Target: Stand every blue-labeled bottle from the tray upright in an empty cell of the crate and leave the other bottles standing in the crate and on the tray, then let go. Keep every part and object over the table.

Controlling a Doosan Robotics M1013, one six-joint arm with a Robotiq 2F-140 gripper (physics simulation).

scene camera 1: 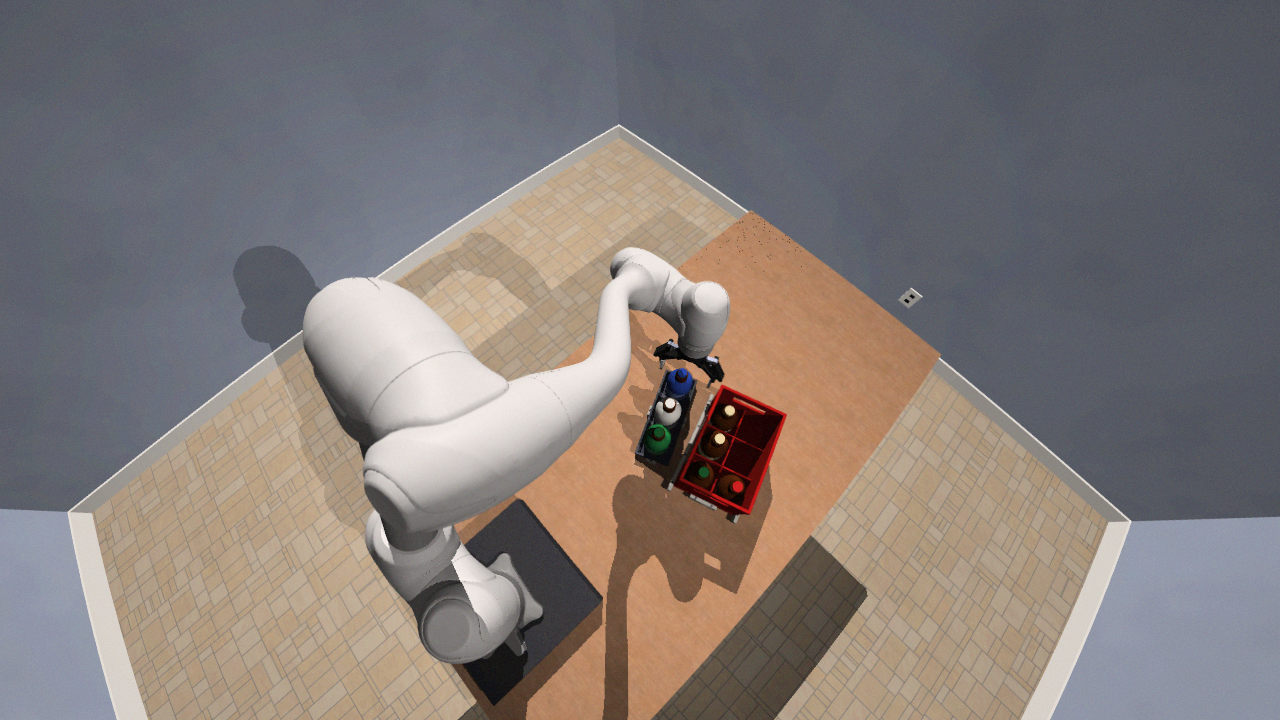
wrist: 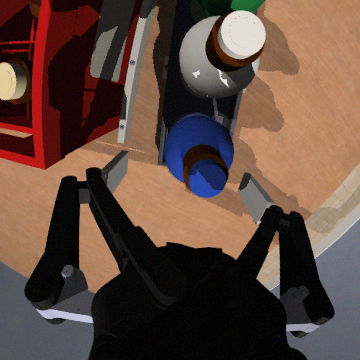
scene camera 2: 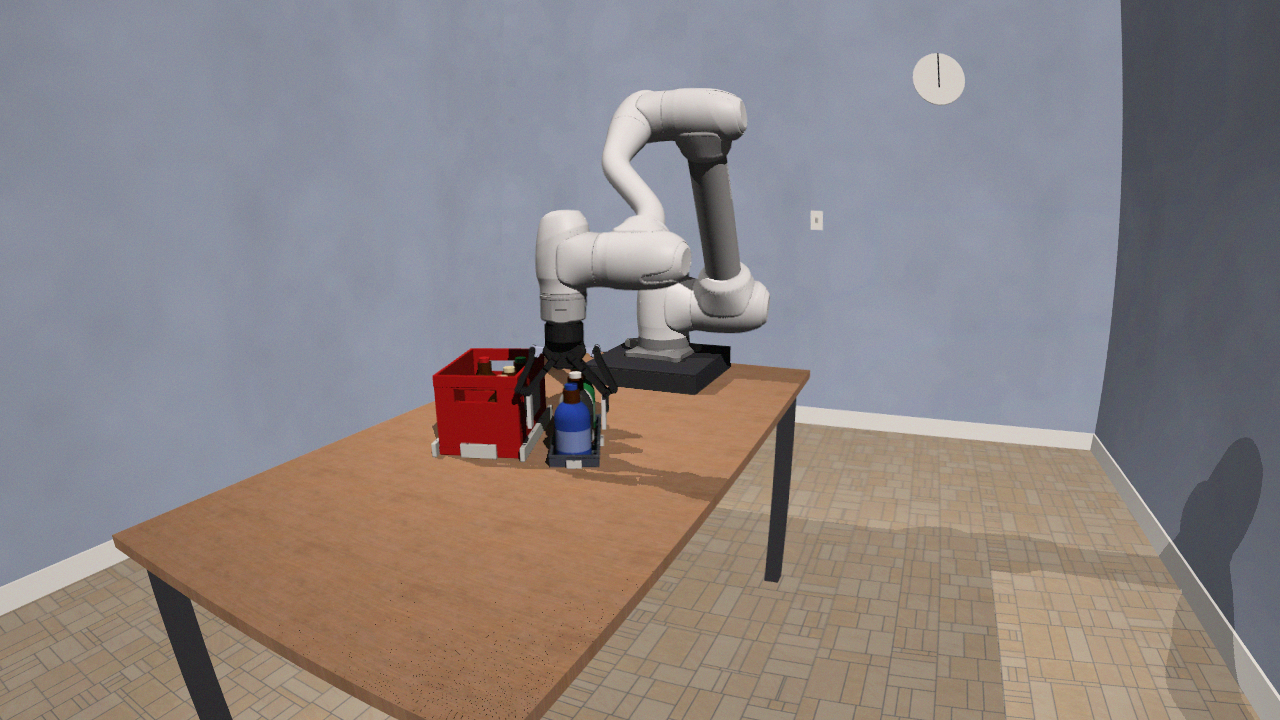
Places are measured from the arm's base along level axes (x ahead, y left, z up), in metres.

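Pixels of known places: gripper, between the fingertips: [scene camera 2: 567,427]; arm's base, origin of its link: [scene camera 2: 664,352].
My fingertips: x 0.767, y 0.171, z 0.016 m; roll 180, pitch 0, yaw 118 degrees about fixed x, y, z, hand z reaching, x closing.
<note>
For each thing: its middle in the pictures, then the offset to it from my fingertips. "spot": a spot on its surface instead. Level surfaces: height alone.
- blue-labeled bottle, middle of its body: [wrist: 197,149] [scene camera 2: 572,421] [scene camera 1: 679,382] 0.030 m back, 0.008 m right, 0.003 m up
- white bottle, middle of its body: [wrist: 216,59] [scene camera 2: 576,407] [scene camera 1: 668,411] 0.112 m back, 0.053 m right, 0.003 m up
- red crate, middle of its body: [wrist: 94,26] [scene camera 2: 521,403] [scene camera 1: 707,432] 0.067 m back, 0.168 m right, 0.008 m up
- strip, a spot on its surface: [wrist: 131,75] spot: 0.045 m back, 0.125 m right, 0.050 m down
- wooden table, height of its surface: 0.079 m down
The blue-labeled bottle [scene camera 1: 680,385] [scene camera 2: 572,420] [wrist: 199,132] stands upright at one end of the dark tray [scene camera 1: 640,457] [scene camera 2: 556,460] [wrist: 161,145]. A white bottle [scene camera 1: 667,414] [wrist: 199,65] and a green one [scene camera 1: 657,440] [wrist: 247,4] stand behind it. My gripper [scene camera 1: 686,373] [scene camera 2: 567,411] [wrist: 185,171] is wide open and empty, pointing down, its fingertips to either side of the blue bottle's top. The red crate [scene camera 1: 771,445] [scene camera 2: 460,428] [wrist: 40,100] holds two cream-capped bottles, one green-capped and one red-capped; two cells on its far side look empty in scene camera 1.
Pale strips edge the crate; one strip [wrist: 131,75] runs between crate and tray, close to my left finger in the wrist view. The crate wall rises beside the gripper. The black robot base [scene camera 1: 559,573] [scene camera 2: 657,374] stands farther along the wooden table [scene camera 1: 832,358] [scene camera 2: 429,555].
</note>
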